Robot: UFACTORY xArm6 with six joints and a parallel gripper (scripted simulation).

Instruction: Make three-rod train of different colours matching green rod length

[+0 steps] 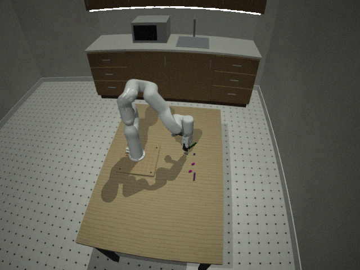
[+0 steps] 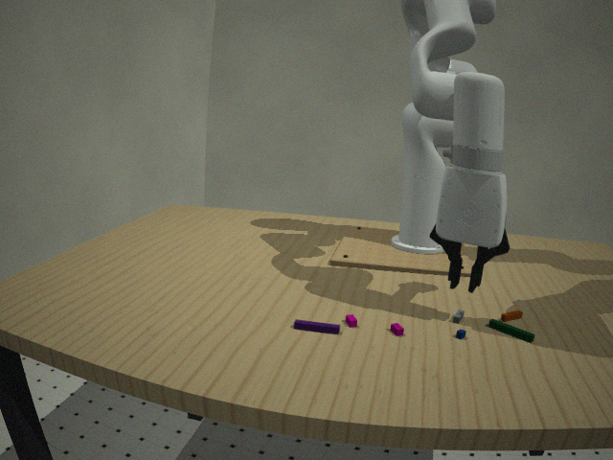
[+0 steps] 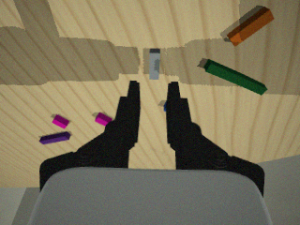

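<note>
Now: hand 70 mm above the grey rod. Also, from my hand: green rod 90 mm to the left, 70 mm below, 30 mm ahead; then blue rod 70 mm below, 60 mm ahead, 10 mm to the left; then orange rod 90 mm to the left, 70 mm below, 30 mm behind.
</note>
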